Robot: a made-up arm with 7 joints.
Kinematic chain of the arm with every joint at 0, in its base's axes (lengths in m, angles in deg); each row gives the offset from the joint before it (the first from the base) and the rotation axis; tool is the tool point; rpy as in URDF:
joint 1: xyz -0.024 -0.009 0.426 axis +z
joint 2: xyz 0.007 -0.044 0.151 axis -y
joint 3: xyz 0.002 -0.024 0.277 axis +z
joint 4: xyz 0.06 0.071 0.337 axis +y
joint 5: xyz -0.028 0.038 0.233 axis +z
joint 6: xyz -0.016 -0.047 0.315 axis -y
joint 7: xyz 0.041 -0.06 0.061 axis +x
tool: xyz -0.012 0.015 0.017 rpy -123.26 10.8 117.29
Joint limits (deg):
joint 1: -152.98..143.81
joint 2: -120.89..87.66
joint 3: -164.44..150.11
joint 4: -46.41..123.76
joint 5: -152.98..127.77
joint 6: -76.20..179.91
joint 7: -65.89..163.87
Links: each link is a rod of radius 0.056 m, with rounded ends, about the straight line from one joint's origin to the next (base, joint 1, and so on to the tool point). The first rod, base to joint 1, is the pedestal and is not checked.
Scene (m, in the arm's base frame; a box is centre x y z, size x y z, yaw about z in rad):
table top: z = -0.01
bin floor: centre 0.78 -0.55 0 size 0.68 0.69 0.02 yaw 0.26
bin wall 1: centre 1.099 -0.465 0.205 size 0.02 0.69 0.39 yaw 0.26
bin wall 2: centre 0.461 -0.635 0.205 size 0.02 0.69 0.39 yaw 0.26
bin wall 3: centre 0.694 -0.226 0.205 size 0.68 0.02 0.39 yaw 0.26
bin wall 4: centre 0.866 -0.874 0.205 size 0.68 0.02 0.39 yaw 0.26
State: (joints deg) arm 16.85 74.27 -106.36 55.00 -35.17 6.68 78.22
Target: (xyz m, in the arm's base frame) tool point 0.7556 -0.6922 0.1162
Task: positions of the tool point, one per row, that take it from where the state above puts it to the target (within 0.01 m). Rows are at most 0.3 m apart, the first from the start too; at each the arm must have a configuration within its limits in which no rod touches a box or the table.
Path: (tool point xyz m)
1: -0.6098 -1.0258 0.7259
2: -0.3387 -1.1213 0.7157
3: -0.0643 -1.1449 0.7010
4: 0.1948 -1.1024 0.6835
5: 0.4239 -1.0042 0.6649
6: 0.6128 -0.8629 0.6459
7: 0.7556 -0.6923 0.6281
8: 0.7695 -0.7225 0.4684
9: 0.7706 -0.7229 0.2949
10: 0.7556 -0.6922 0.1162

